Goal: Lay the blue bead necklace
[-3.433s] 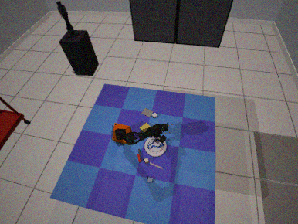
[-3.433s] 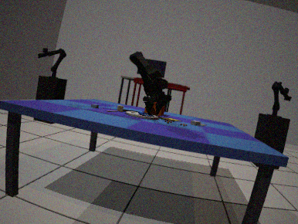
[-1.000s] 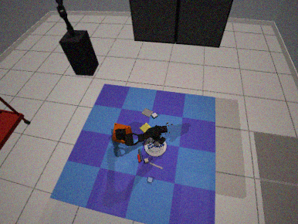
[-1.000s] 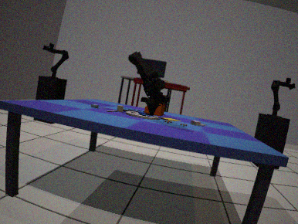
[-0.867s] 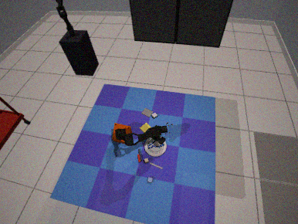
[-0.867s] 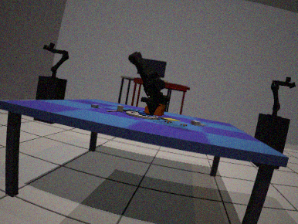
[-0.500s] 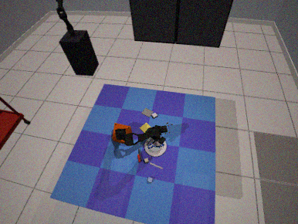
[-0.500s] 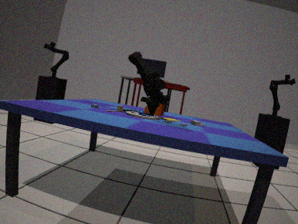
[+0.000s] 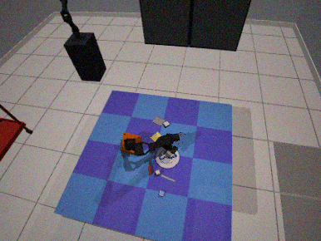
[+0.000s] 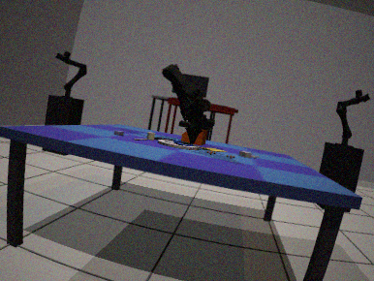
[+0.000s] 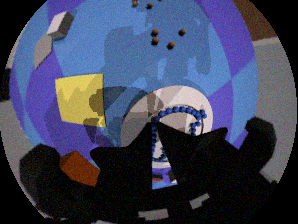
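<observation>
Right now the round white bead board is 6 cm to the right of my gripper tip, 1 cm below it and 1 cm ahead of it. Also, from my gripper tip: red-handled tool: 18 cm to the right, 11 cm behind, 2 cm below; then yellow card: 11 cm to the left, 10 cm behind, 2 cm below; then thin pale stick: 24 cm to the right, 4 cm ahead, 2 cm below.
</observation>
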